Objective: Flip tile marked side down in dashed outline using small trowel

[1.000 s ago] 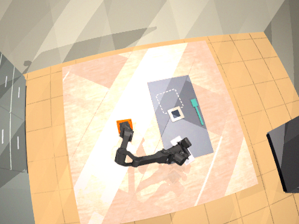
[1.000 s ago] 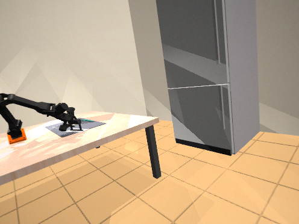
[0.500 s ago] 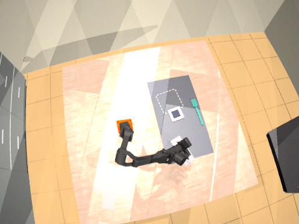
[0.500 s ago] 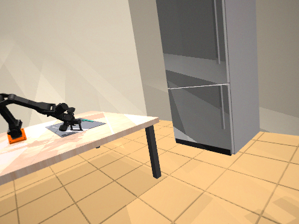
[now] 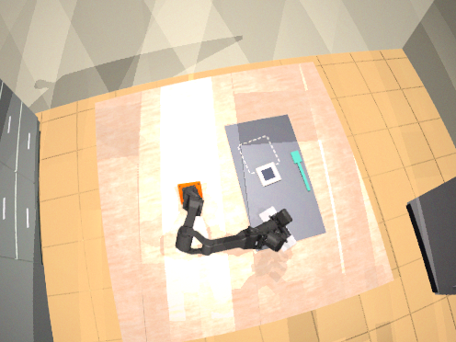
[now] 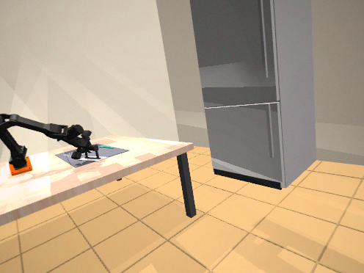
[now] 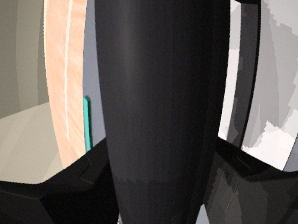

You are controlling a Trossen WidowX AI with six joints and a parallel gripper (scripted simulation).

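Now: the grey mat 220 mm to the left of my gripper tip, 70 mm below it and 30 mm ahead of it. Round my gripper tip: white tile: 240 mm to the left, 50 mm below; teal trowel: 240 mm to the left, 170 mm ahead, 50 mm below.
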